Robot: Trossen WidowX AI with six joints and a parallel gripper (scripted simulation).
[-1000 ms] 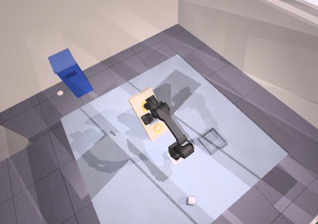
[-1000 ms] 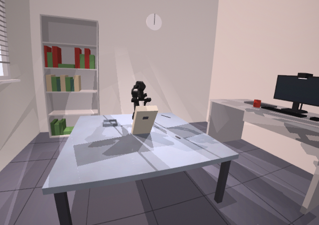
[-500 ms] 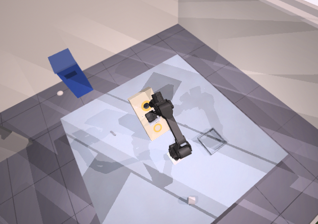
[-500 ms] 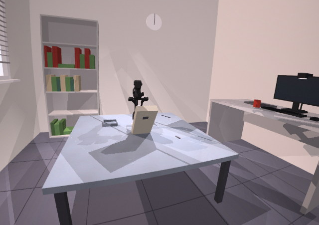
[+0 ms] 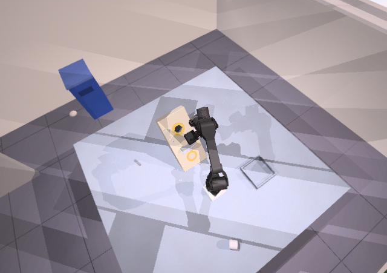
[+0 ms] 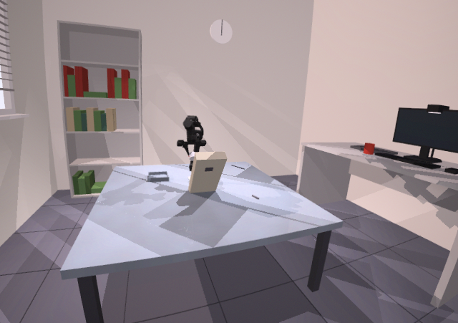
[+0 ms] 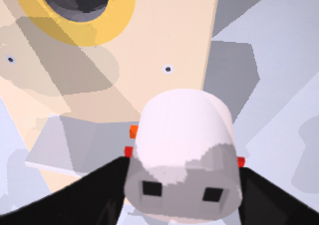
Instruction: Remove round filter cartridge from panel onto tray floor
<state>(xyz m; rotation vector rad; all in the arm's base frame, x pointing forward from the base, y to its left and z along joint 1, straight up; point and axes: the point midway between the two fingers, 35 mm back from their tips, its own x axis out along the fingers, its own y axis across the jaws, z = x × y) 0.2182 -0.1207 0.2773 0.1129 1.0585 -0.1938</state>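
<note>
My gripper tip is 360 mm past the clear square tray, 240 mm above it and 140 mm to the left of it. From my gripper tip the other things lie so: dark piece: 340 mm to the left, 260 mm ahead, 250 mm below; round pale grey filter cartridge: right at my gripper tip; beige service panel: 110 mm below, 80 mm ahead, 60 mm to the left.
</note>
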